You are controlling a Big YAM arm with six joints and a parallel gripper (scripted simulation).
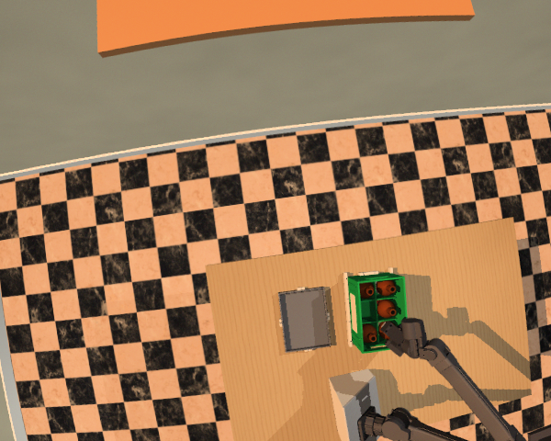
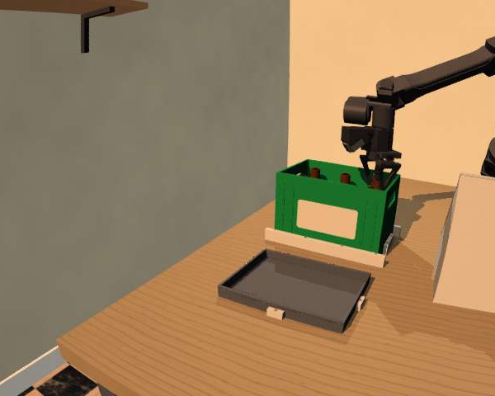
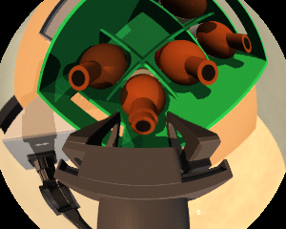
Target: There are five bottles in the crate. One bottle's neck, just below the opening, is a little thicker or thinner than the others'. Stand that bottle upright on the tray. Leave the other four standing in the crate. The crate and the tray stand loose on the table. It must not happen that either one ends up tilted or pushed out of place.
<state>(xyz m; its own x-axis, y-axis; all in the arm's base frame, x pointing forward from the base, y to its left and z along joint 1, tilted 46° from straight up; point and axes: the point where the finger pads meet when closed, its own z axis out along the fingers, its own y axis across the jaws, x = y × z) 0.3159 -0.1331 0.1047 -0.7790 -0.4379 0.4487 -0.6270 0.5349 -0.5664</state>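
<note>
Now: the green crate 9 cm ahead of my hand, 7 cm below it and 3 cm to the left of it. From my hand the other things lie so: dark grey tray (32 cm to the left, 14 cm below, 9 cm ahead).
</note>
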